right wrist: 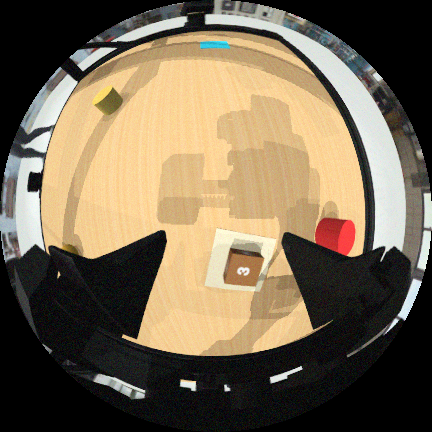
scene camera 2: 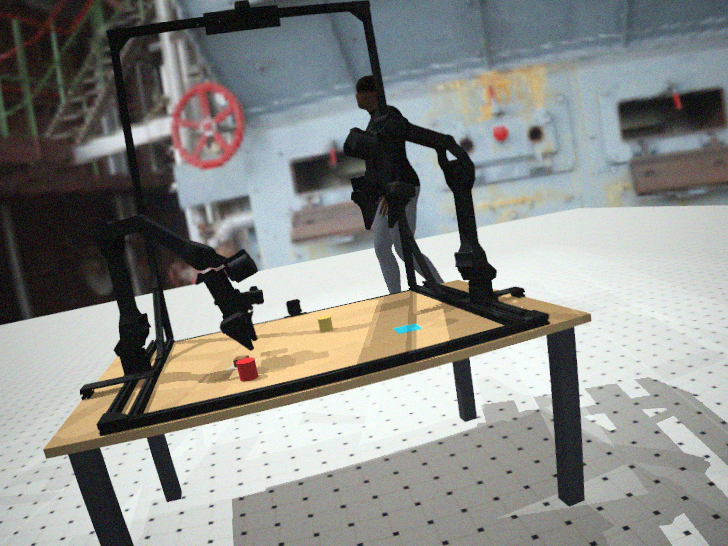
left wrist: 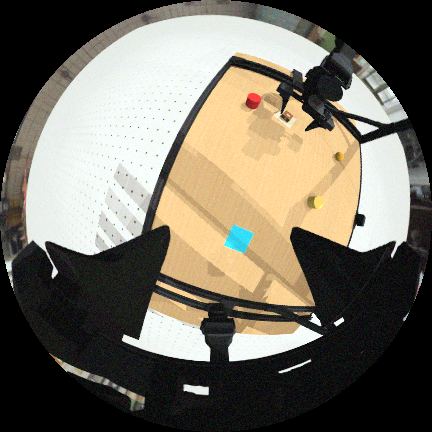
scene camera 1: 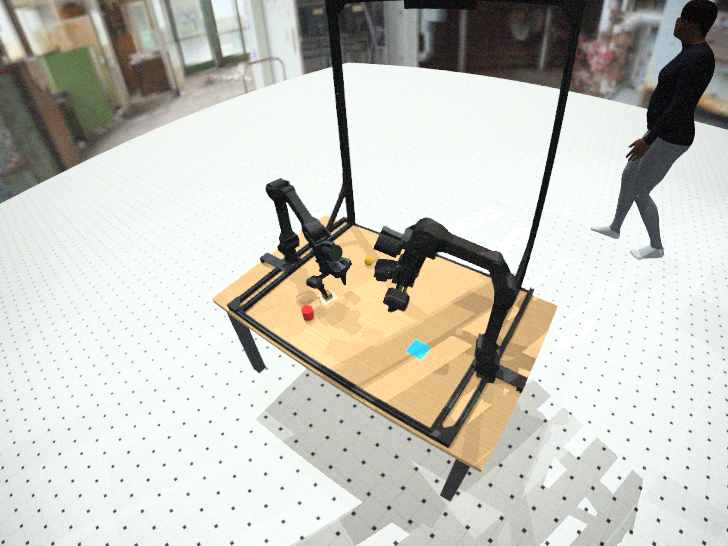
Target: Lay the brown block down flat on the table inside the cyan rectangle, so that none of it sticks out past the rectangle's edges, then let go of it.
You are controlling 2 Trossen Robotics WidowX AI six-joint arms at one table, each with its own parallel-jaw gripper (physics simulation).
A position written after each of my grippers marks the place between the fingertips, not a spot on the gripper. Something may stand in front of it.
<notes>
My left gripper (scene camera 2: 378, 228) is open, holding nothing. My right gripper (scene camera 2: 254, 345) is open, with nothing in its grasp. Also in view: a brown block (right wrist: 242, 267). On the table rests a red cylinder (right wrist: 337, 234).
My left gripper shows as well in the left wrist view (left wrist: 233, 232) and in scene camera 1 (scene camera 1: 393, 300). My right gripper shows as well in the right wrist view (right wrist: 226, 237), in the left wrist view (left wrist: 293, 121) and in scene camera 1 (scene camera 1: 336, 291).
</notes>
